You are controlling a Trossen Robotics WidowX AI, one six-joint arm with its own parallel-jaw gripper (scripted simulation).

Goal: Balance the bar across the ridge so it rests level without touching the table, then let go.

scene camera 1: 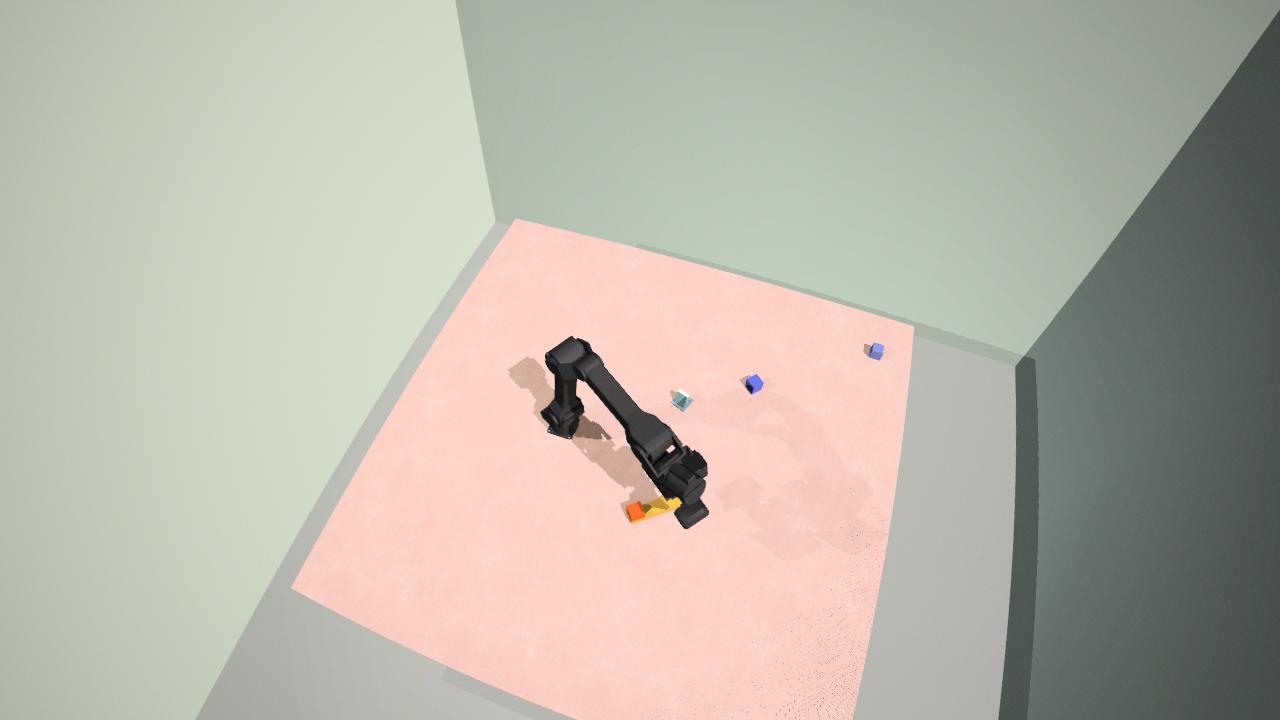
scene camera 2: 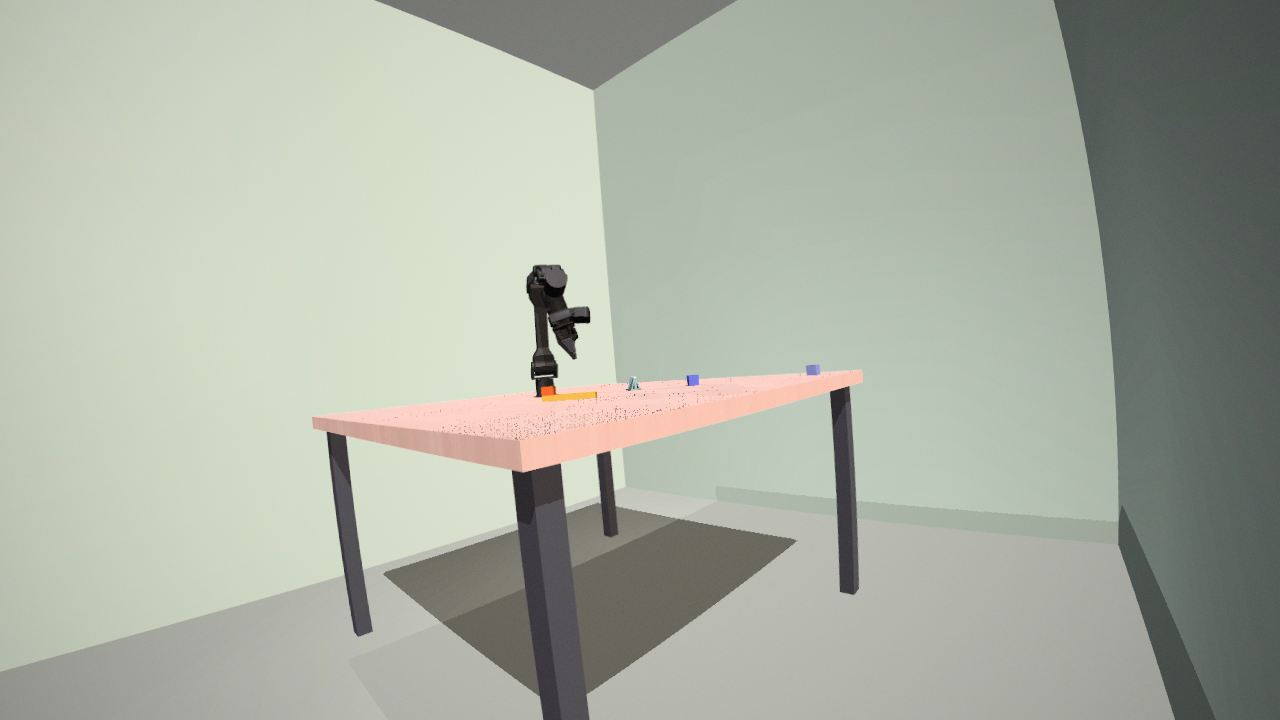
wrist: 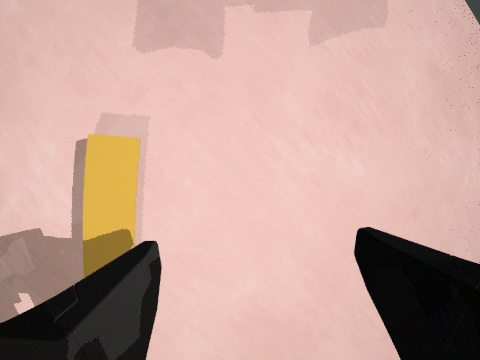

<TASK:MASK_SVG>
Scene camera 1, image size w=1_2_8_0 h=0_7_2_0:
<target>my gripper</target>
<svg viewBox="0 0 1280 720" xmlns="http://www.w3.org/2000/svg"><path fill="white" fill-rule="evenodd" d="M701 498L690 505L679 499L681 506L675 509L673 515L677 518L683 529L695 526L709 515L709 510ZM651 479L665 500L677 498L663 484L655 483ZM684 445L683 447L687 454L682 458L682 463L702 478L707 477L708 464L702 455L696 452L695 449L692 451L688 445Z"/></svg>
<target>bar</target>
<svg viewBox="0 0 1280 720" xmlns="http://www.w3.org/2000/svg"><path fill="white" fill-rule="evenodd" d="M681 501L679 498L667 501L663 497L643 504L635 502L626 505L626 513L630 523L633 524L677 509L681 506Z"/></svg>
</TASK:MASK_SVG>
